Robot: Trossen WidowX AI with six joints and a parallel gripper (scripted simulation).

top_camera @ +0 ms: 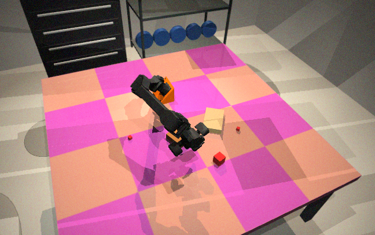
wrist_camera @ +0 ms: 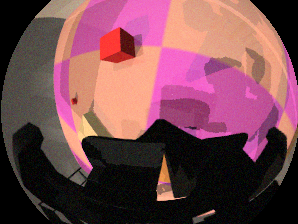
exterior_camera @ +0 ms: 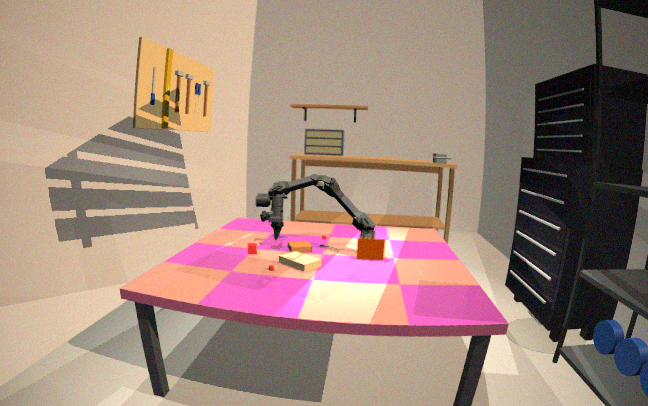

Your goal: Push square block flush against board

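The board is 140 mm behind my gripper tip, 200 mm to the left of it and 30 mm below it. The rest, counted from my gripper tip: square block (110 mm behind, 10 mm to the right, 30 mm below); then red cube (90 mm ahead, 90 mm to the left, 20 mm below).
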